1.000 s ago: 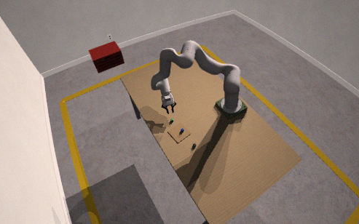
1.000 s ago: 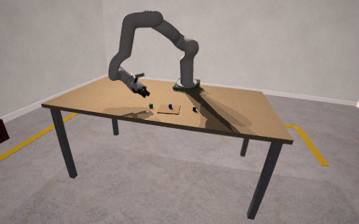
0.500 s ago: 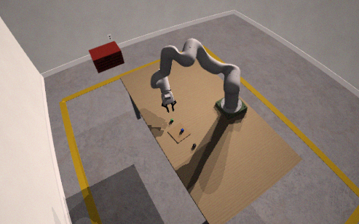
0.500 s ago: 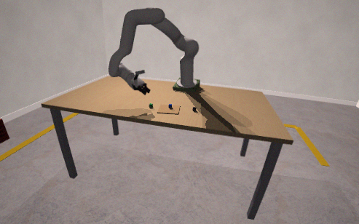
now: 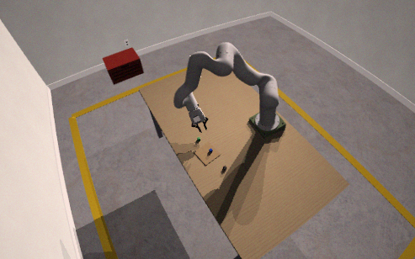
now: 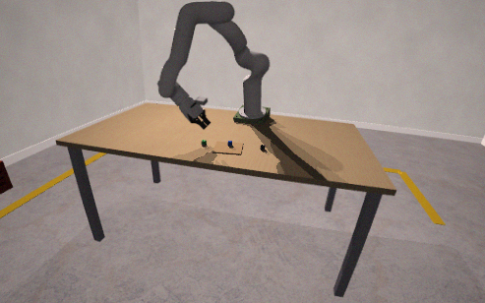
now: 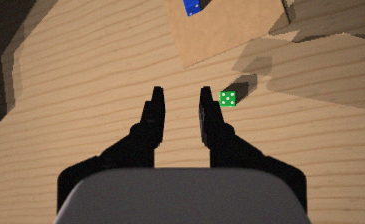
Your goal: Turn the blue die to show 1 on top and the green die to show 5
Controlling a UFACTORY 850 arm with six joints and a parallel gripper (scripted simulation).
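Right now my hand is 4 cm short of the green die, 1 cm to the right of it and 9 cm above it. Also, from my hand: mat (4 cm ahead, 15 cm to the left, 10 cm below); black die (2 cm behind, 31 cm to the left, 9 cm below); blue die (15 cm to the left, 9 cm below).
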